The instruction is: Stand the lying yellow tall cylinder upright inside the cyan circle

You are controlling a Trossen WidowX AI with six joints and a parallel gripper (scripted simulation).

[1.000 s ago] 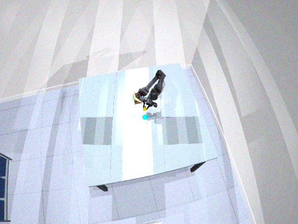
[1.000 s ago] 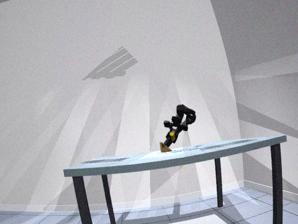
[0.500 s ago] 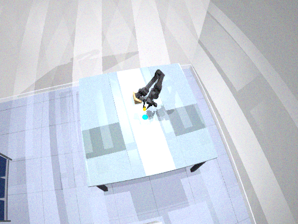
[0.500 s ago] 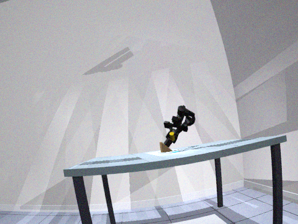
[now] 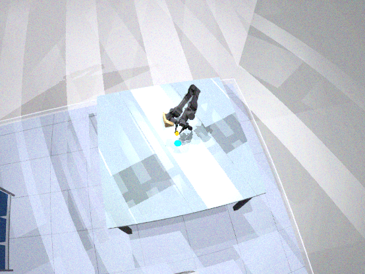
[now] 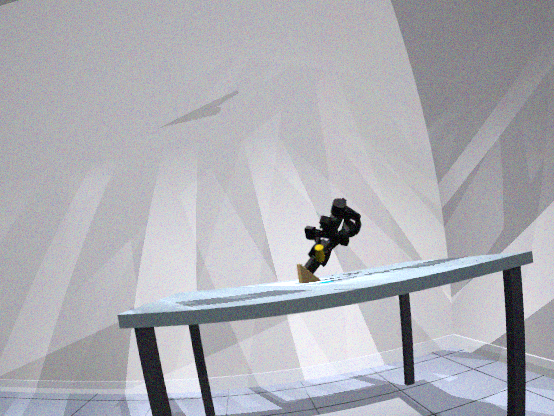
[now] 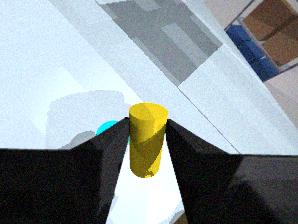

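The cyan circle is 13 cm below my gripper tip, 2 cm ahead of it and 1 cm to the left of it. Round my gripper tip: yellow cylinder: 2 cm below, 1 cm behind.
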